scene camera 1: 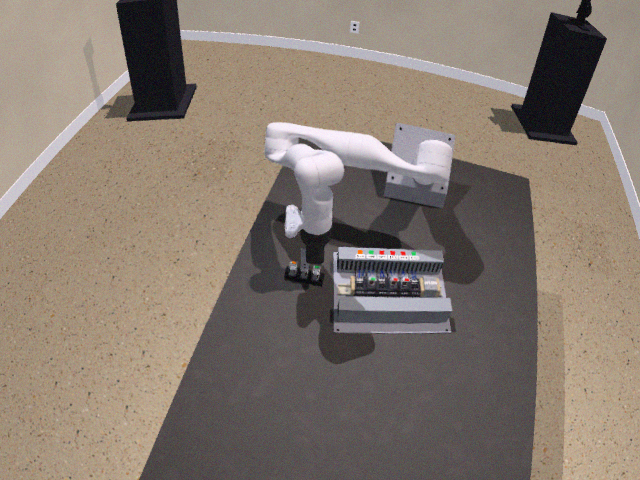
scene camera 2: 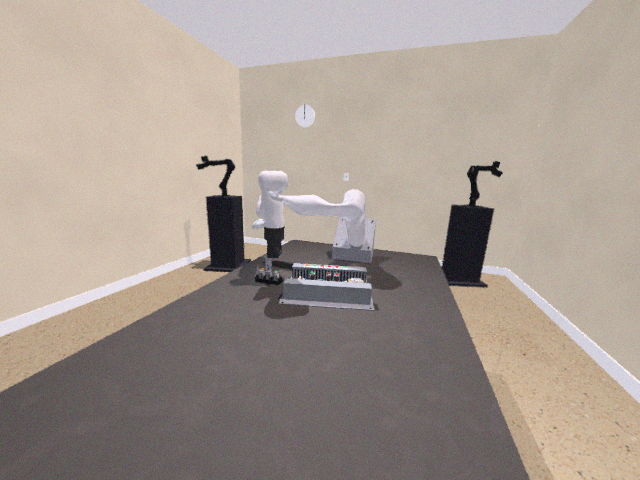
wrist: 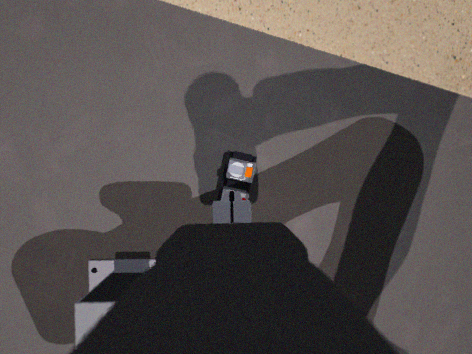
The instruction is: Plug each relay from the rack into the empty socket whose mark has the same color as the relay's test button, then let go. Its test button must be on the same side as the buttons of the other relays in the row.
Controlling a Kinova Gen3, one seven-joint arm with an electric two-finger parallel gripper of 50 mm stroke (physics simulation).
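Seen in the pictures: gripper, fingertip midpoint: (scene camera 1: 304, 267) (scene camera 2: 268, 270) (wrist: 232, 202); arm's base, link origin: (scene camera 2: 356, 239).
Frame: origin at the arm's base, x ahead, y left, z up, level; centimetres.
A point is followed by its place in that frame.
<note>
My gripper (scene camera 1: 303, 265) {x 35.0, y -37.9, z -6.0 cm} (scene camera 2: 268, 265) {x 35.0, y -37.9, z -6.0 cm} (wrist: 232, 202) {x 35.0, y -37.9, z -6.0 cm} is shut with nothing between its fingers, low over the middle relay of the black rack (scene camera 1: 296, 281) {x 36.2, y -40.1, z -10.5 cm} (scene camera 2: 267, 281) {x 36.6, y -38.1, z -10.2 cm}. It largely hides that relay in the wrist view; a bit of its red button (wrist: 243, 199) {x 33.9, y -38.1, z -6.2 cm} shows. The relay with the orange button (scene camera 1: 293, 268) {x 35.3, y -40.9, z -6.3 cm} (wrist: 237, 170) {x 34.4, y -41.1, z -6.3 cm} stands at the rack's left end in scene camera 1. The relay with the green button (scene camera 1: 316, 272) {x 36.5, y -34.8, z -6.4 cm} stands at the right end. In the socket row, the sockets under the orange mark (scene camera 1: 360, 252) {x 30.6, y -22.7, z -4.7 cm}, the third, red mark (scene camera 1: 381, 252) {x 30.5, y -16.8, z -4.7 cm} and the rightmost, green mark (scene camera 1: 413, 253) {x 30.7, y -7.6, z -4.7 cm} look empty.
Seated relays in the row have a green button (scene camera 1: 372, 279) {x 40.2, y -20.2, z -4.2 cm} and red buttons (scene camera 1: 394, 279) {x 40.2, y -14.2, z -4.1 cm} (scene camera 1: 405, 280) {x 40.5, y -11.2, z -4.2 cm}. A grey slotted duct (scene camera 1: 431, 265) {x 33.4, y -2.2, z -6.6 cm} runs behind the row and a grey duct (scene camera 1: 393, 308) {x 49.0, y -15.2, z -4.8 cm} (scene camera 2: 327, 291) {x 49.7, y -14.0, z -6.9 cm} in front. The panel (scene camera 1: 392, 327) {x 51.2, y -14.6, z -10.7 cm} stands right beside the rack.
</note>
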